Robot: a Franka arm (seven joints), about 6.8 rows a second.
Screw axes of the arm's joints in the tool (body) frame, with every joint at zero. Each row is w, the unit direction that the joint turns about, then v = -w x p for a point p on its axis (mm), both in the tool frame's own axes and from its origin. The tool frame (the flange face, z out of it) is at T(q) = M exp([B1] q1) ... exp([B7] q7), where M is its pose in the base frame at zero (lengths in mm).
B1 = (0, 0, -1, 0, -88, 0)
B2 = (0, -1, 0, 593, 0, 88)
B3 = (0, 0, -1, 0, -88, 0)
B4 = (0, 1, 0, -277, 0, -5.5)
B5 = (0, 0, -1, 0, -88, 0)
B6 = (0, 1, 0, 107, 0, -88)
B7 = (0, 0, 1, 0, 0, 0)
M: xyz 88 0 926 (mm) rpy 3.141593 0 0 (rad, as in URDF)
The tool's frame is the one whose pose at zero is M.
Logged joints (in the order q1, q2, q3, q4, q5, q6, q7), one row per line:
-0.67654 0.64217 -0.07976 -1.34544 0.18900 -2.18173 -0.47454
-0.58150 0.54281 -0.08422 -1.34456 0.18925 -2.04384 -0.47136
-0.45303 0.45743 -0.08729 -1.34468 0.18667 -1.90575 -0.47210
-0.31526 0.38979 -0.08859 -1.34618 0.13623 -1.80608 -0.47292
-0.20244 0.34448 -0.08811 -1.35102 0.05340 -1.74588 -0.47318
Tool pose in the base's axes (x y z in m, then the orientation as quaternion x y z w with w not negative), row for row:
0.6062 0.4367 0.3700 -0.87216 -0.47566 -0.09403 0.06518
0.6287 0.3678 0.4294 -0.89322 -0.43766 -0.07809 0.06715
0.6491 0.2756 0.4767 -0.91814 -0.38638 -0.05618 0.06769
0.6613 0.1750 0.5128 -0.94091 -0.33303 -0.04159 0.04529
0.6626 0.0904 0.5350 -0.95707 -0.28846 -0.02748 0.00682
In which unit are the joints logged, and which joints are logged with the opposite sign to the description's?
The joints are logged in radians. Opposite sign: q1, q6.
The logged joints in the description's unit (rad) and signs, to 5 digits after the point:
0.67654 0.64217 -0.07976 -1.34544 0.18900 2.18173 -0.47454
0.58150 0.54281 -0.08422 -1.34456 0.18925 2.04384 -0.47136
0.45303 0.45743 -0.08729 -1.34468 0.18667 1.90575 -0.47210
0.31526 0.38979 -0.08859 -1.34618 0.13623 1.80608 -0.47292
0.20244 0.34448 -0.08811 -1.35102 0.05340 1.74588 -0.47318

